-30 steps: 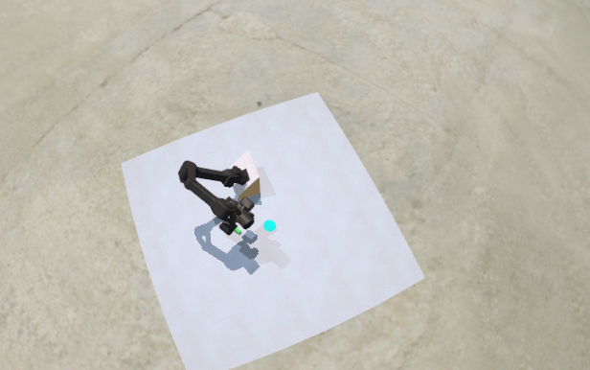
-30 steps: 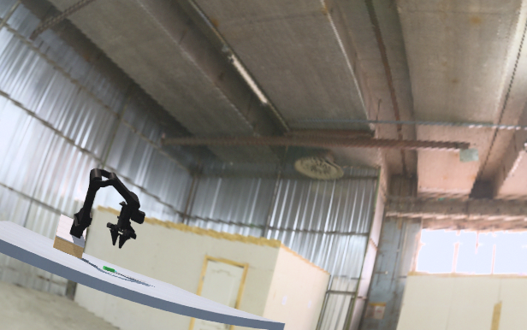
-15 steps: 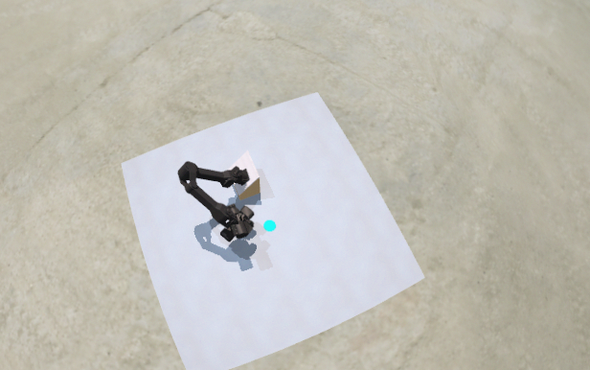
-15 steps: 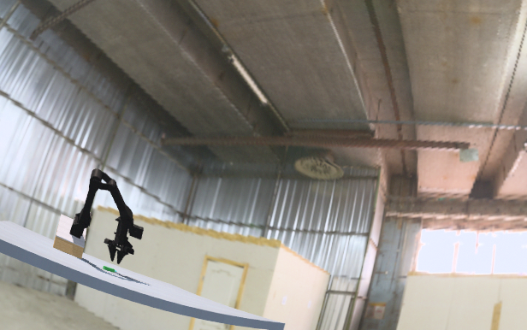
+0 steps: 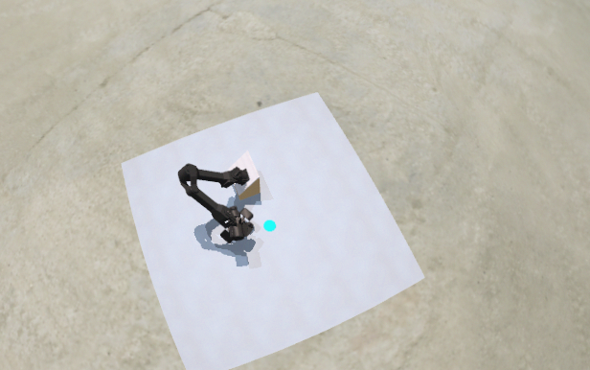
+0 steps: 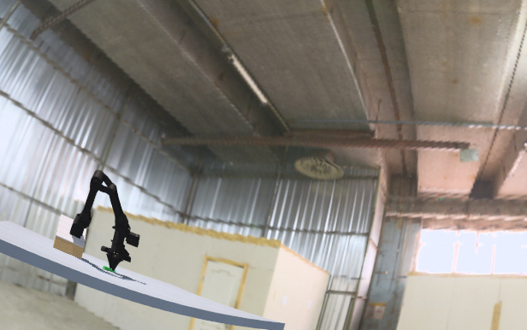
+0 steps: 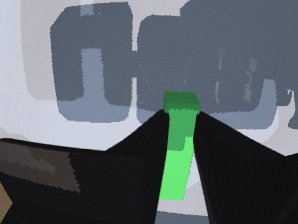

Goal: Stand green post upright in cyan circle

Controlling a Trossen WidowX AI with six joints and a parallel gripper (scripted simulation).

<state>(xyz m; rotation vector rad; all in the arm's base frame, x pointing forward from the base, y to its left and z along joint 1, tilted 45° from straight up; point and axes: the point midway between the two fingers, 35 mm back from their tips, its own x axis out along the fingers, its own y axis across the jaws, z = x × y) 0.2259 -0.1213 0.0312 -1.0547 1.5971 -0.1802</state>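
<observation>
Right now my gripper tip is 20 mm short of the cyan circle, 160 mm to the right of it and 10 mm above it. The rest, counted from my gripper tip: green post (20 mm behind, 10 mm to the right).
</observation>
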